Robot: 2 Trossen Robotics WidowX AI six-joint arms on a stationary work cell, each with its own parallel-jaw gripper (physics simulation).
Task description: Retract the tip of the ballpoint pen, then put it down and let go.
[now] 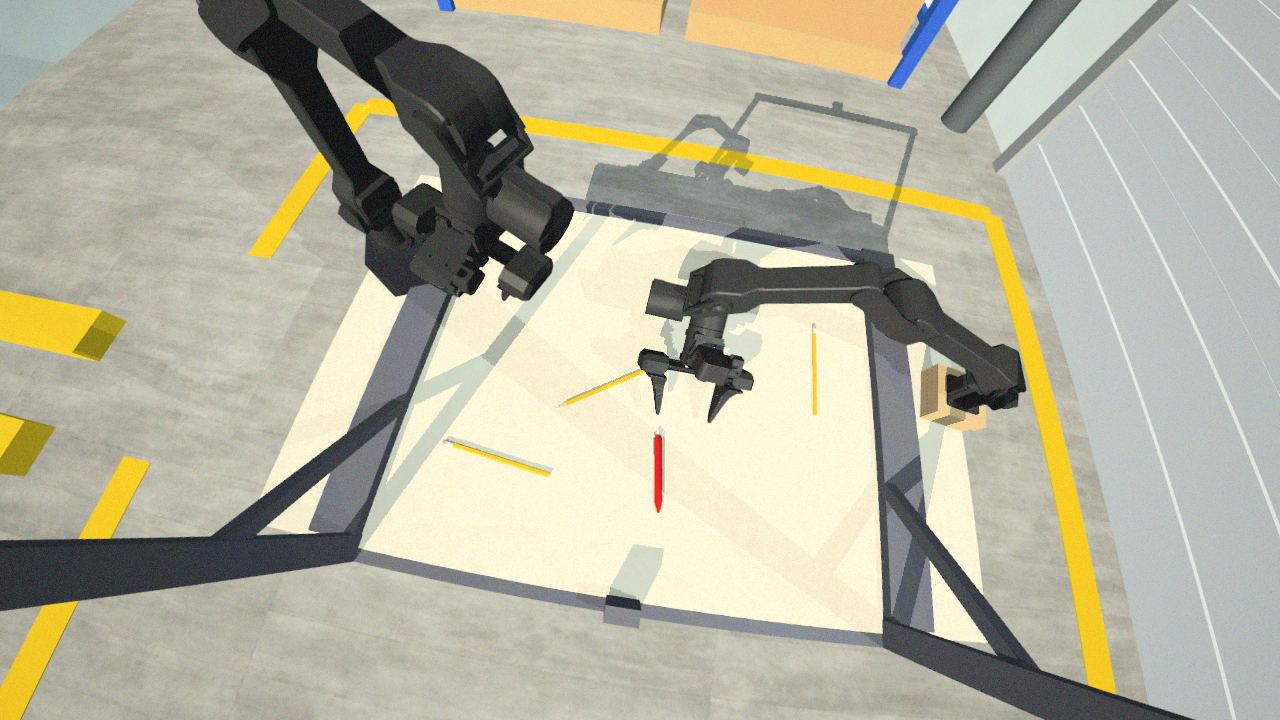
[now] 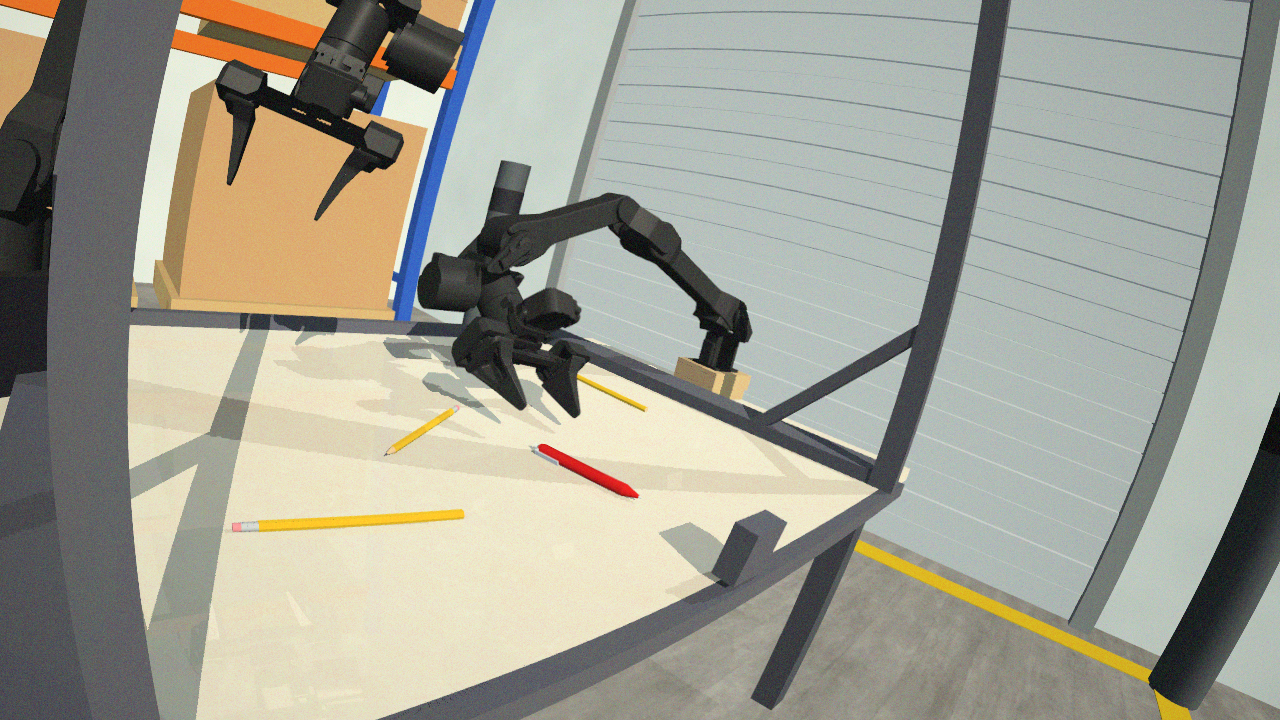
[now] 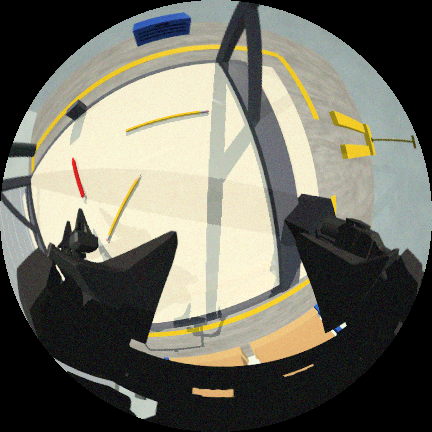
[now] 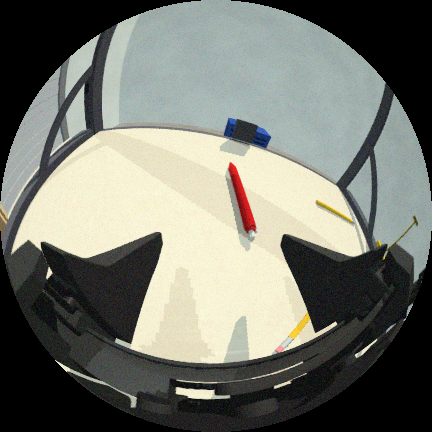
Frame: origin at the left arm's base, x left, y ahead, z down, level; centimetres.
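Where they show: left gripper, between the fingertips: [image 2: 272,202] [image 3: 240,238]; right gripper, between the fingertips: [image 1: 683,418] [image 2: 551,412] [image 3: 73,214] [image 4: 224,240]; left arm's base, origin of its link: [image 1: 393,236] [image 2: 10,269] [image 3: 325,228]; right arm's base, origin of its link: [image 1: 961,394] [image 2: 715,366].
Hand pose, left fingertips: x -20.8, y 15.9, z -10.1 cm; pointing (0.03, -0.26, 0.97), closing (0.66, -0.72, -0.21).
Observation:
Each offset is from my left fingertips to the top centre of the thing. Level surfaces: height alone.
The red ballpoint pen @(dx -29.0, dy +19.8, dz +19.3 cm) [image 1: 657,470] [image 2: 586,470] [image 3: 78,178] [image 4: 242,197] lies flat on the cream table top @(dz +20.8 cm) [image 1: 760,555] [image 2: 537,608]. Its pale button end faces my right gripper, and its red pointed end faces the front edge. Whether the writing tip is out is too small to tell. My right gripper [image 1: 684,417] [image 2: 549,411] [image 4: 224,240] is open and empty, low above the table just behind the button end, apart from the pen. My left gripper [image 2: 273,201] [image 3: 240,238] is open and empty, high above the back left of the table.
A yellow pencil @(dx -12.3, dy +15.2, dz +19.9 cm) [image 1: 601,387] [image 2: 420,430] lies left of my right gripper, another pencil @(dx -20.0, dy -5.6, dz +20.1 cm) [image 1: 501,457] [image 2: 358,521] lies farther left, and a third pencil @(dx -18.5, dy +54.8, dz +20.1 cm) [image 1: 814,371] [image 2: 611,392] lies right. A dark block @(dx -46.7, dy +9.0, dz +15.1 cm) [image 1: 622,609] [image 2: 750,548] stands at the front edge. Frame posts rise at the sides.

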